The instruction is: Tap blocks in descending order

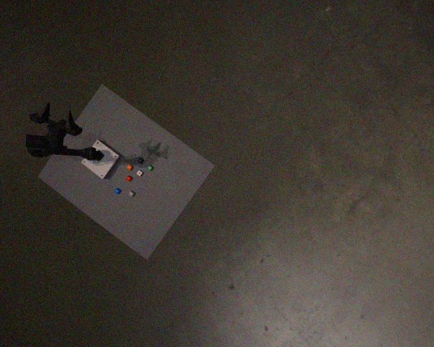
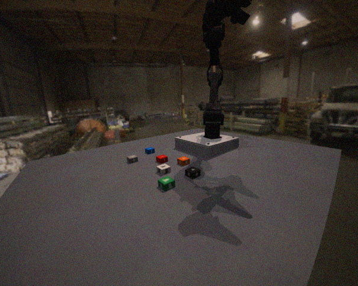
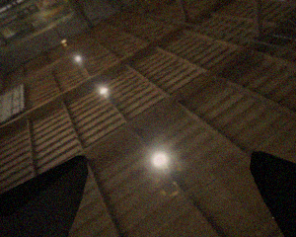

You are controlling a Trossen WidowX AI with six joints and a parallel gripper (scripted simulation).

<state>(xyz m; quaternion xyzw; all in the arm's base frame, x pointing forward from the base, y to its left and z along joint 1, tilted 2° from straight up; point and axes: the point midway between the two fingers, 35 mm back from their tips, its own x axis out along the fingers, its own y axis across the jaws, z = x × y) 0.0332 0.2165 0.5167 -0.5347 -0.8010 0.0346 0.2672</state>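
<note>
The white block is 570 mm below my gripper tip, 290 mm ahead of it and 120 mm to the right of it.
</note>
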